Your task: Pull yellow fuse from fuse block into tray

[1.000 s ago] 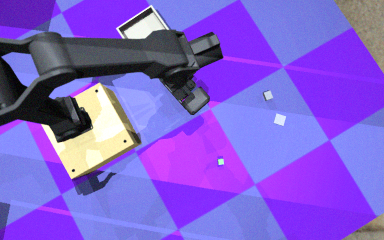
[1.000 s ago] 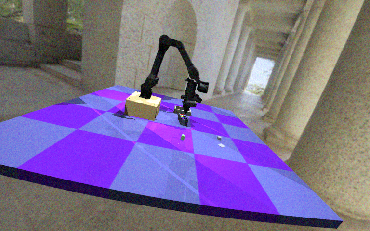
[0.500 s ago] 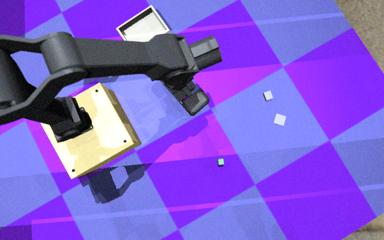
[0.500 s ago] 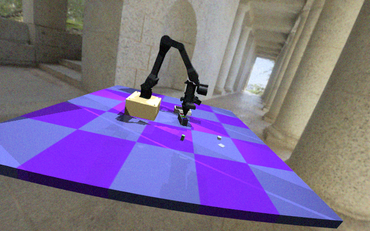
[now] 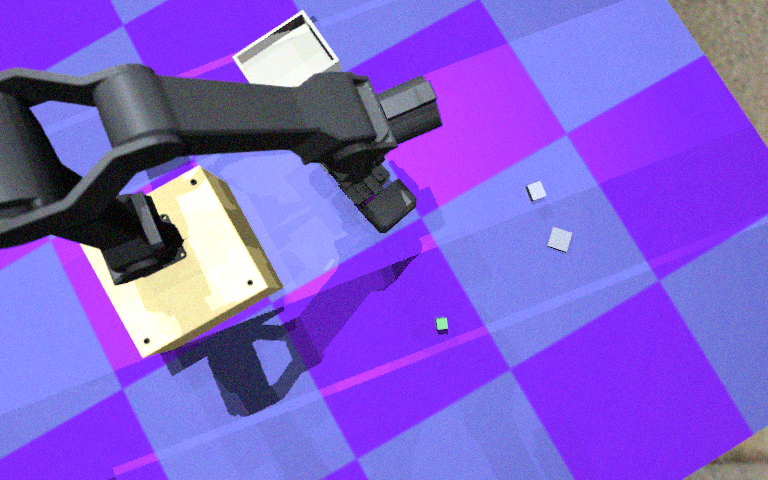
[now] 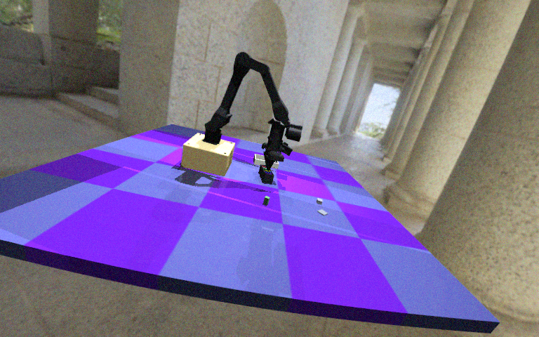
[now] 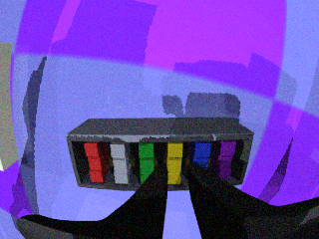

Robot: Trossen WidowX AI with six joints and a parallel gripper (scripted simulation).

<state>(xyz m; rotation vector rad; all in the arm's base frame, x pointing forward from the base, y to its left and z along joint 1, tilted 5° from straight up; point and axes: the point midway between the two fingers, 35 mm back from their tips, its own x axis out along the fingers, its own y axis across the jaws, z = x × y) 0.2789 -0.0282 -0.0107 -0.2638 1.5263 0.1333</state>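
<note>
Now: gripper tip 2 cm above the yellow fuse. Round my gripper tip: white tray 1 cm behind, 22 cm to the left, 4 cm below.
</note>
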